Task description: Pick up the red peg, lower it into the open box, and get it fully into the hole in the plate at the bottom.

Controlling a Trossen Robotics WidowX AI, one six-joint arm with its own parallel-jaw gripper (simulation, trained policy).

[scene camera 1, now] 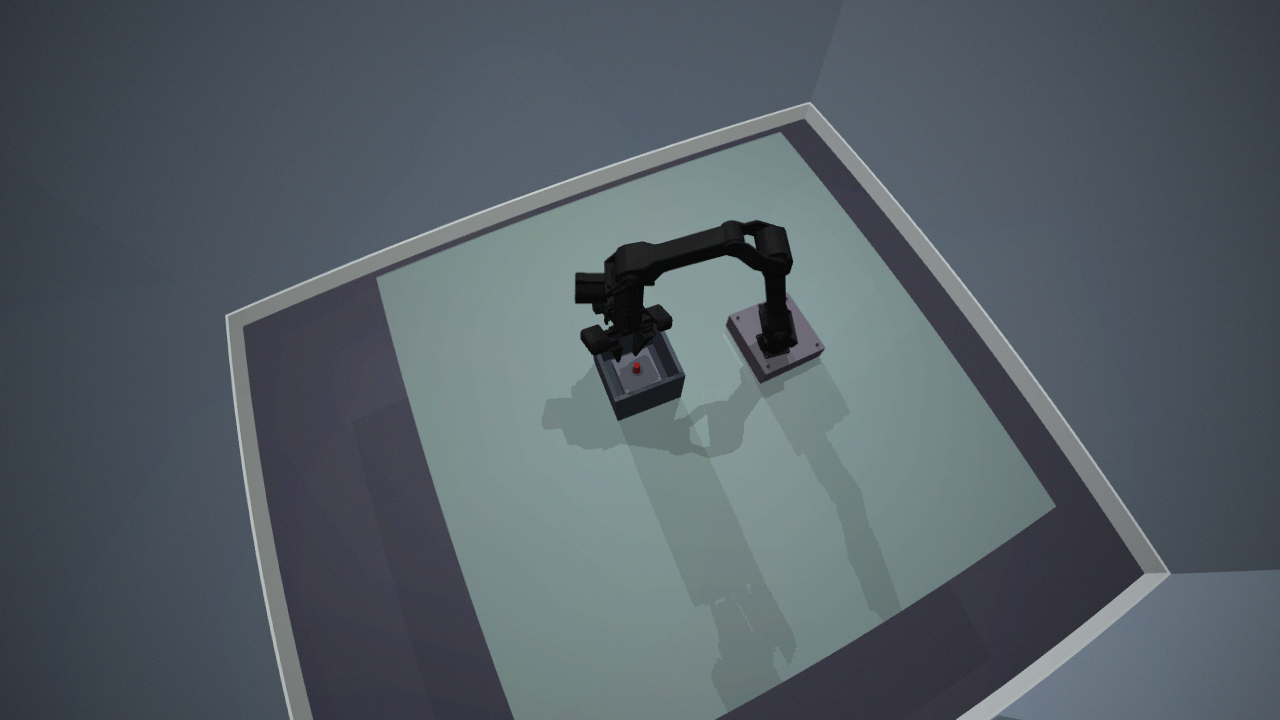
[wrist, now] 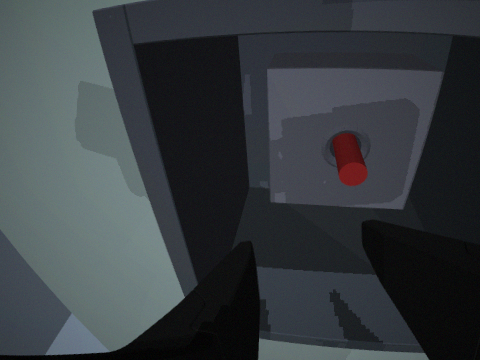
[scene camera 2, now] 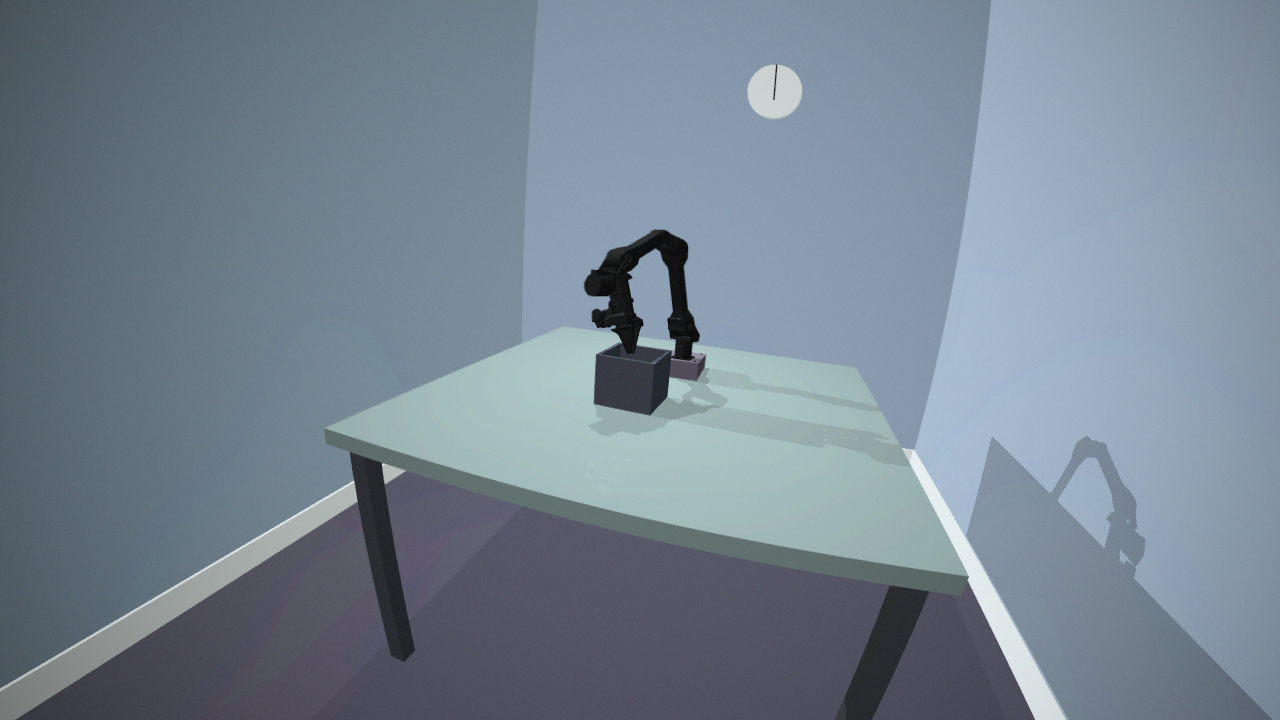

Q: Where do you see a red peg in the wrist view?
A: At 352, 171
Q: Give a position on a pale plate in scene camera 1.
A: At 624, 370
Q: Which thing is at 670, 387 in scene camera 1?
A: A dark box.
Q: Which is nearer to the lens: the pale plate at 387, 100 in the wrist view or the dark box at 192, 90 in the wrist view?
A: The dark box.
